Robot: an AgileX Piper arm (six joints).
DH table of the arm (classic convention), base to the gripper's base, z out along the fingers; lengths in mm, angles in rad. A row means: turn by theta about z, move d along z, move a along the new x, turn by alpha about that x. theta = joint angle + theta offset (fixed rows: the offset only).
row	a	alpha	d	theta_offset
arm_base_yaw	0	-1.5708	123	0
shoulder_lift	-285	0	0	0.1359
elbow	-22	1.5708	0	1.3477
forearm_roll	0	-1.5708	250.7	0
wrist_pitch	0	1.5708	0	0
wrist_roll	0	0	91	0
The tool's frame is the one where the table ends.
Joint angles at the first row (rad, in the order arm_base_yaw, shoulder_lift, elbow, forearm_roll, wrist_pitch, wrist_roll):
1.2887 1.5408 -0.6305 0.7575 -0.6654 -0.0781
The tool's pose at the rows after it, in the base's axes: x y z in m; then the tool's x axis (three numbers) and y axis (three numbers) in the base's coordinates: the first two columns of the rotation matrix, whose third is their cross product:
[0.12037, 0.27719, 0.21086, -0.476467, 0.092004, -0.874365, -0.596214, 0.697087, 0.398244]
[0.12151, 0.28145, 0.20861, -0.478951, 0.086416, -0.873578, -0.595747, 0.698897, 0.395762]
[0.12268, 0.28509, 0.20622, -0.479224, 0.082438, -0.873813, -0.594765, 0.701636, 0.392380]
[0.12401, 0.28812, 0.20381, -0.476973, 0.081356, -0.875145, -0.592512, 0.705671, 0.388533]
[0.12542, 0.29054, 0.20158, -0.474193, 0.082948, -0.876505, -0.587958, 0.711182, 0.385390]
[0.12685, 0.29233, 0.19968, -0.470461, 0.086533, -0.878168, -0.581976, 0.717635, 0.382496]
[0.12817, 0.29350, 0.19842, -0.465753, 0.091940, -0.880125, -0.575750, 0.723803, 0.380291]
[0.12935, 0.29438, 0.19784, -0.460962, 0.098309, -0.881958, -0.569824, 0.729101, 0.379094]
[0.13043, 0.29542, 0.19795, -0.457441, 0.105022, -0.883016, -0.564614, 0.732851, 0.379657]
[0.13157, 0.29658, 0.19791, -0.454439, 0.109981, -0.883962, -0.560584, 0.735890, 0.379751]
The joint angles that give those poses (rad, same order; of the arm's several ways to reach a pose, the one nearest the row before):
1.2888 1.5594 -0.6446 0.7568 -0.6633 -0.0773
1.2887 1.5786 -0.6586 0.7565 -0.6615 -0.0770
1.2888 1.5969 -0.6702 0.7568 -0.6637 -0.0771
1.2887 1.6143 -0.6796 0.7584 -0.6710 -0.0776
1.2887 1.6300 -0.6877 0.7637 -0.6804 -0.0795
1.2887 1.6434 -0.6942 0.7718 -0.6916 -0.0829
1.2887 1.6535 -0.6991 0.7805 -0.7034 -0.0868
1.2888 1.6608 -0.7036 0.7892 -0.7141 -0.0910
1.2886 1.6662 -0.7095 0.7974 -0.7215 -0.0949
1.2878 1.6720 -0.7156 0.8029 -0.7270 -0.0979

